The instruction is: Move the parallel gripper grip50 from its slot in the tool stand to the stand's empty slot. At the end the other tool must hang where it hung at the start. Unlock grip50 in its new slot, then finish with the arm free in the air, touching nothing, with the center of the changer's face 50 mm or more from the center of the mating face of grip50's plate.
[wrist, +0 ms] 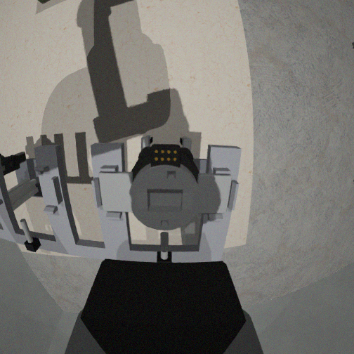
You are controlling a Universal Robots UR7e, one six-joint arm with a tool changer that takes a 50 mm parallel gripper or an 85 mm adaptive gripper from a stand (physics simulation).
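The grip50 tool hangs in the right slot of the grey tool stand [223, 165]. Its round grey mating plate [165, 212] faces the camera, with gold contacts on a black block at its far edge. Light side wings rest on the stand's two arms. Its gripper fingers [165, 141] show small and apart past the contact block; the gripper looks open, and nothing shows between them. The black changer [162, 305] at the bottom is off the plate, with a visible gap. Its face is hidden. Parts of the other tool [11, 163] seem to show at the left edge; its slot is unclear.
Other stand arms [50, 172] rise at the left, with a pin [24, 227] on a black base near the stand's rear bar. Another pin [164, 242] stands behind the plate. Shadows of the arm and stand fall on the pale table top [210, 60]. Grey floor [305, 125] lies to the right.
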